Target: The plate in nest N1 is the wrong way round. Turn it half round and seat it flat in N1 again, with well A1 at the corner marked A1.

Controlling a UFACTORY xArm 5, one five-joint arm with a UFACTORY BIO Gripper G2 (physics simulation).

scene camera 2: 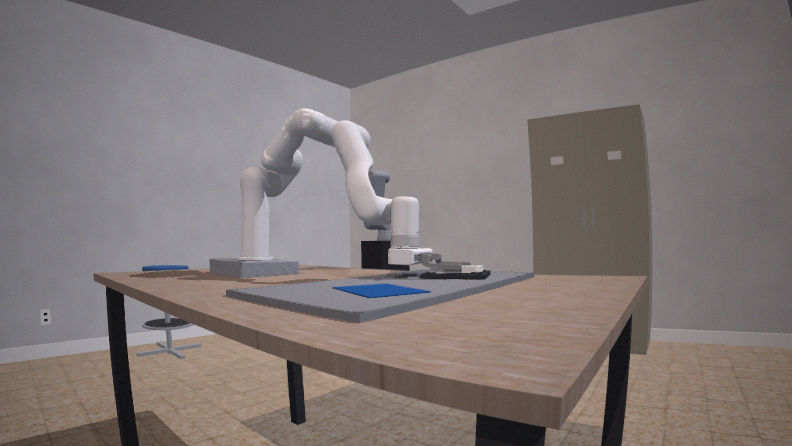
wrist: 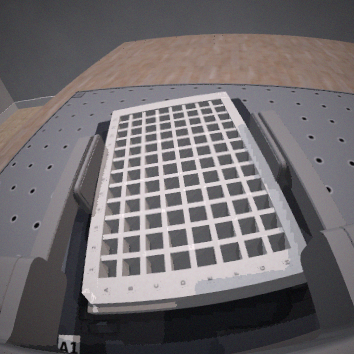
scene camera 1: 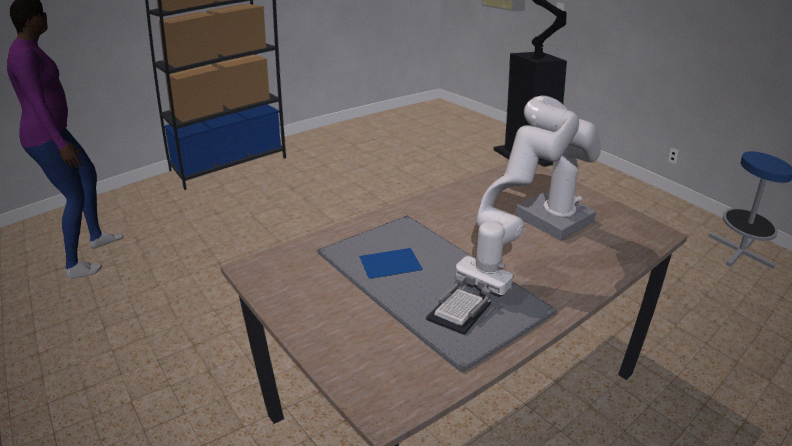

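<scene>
The white plate point(scene camera 1: 458, 311) point(scene camera 2: 472, 268) point(wrist: 182, 192) is low in or just over the black nest point(scene camera 1: 446, 325) point(scene camera 2: 454, 275) point(wrist: 175, 327), its wells facing up. In the wrist view, the plate's row A and column 1 meet at the near left corner, beside the nest's A1 label point(wrist: 69, 345). Dark nest shows below the plate's near edge; whether the plate lies fully flat on its seat I cannot tell. My gripper point(scene camera 1: 463, 303) point(scene camera 2: 462, 267) point(wrist: 182, 162) is shut on the plate, one finger along each long side. The N1 marking cannot be read.
The nest stands on a grey perforated board point(scene camera 1: 387, 293) point(scene camera 2: 310, 301) point(wrist: 30, 165) on the wooden table point(scene camera 1: 310, 321) point(scene camera 2: 498, 332). A flat blue rectangle point(scene camera 1: 390, 262) point(scene camera 2: 382, 290) lies on the board. A person point(scene camera 1: 41, 110) stands away from the table, near a shelf unit point(scene camera 1: 179, 149).
</scene>
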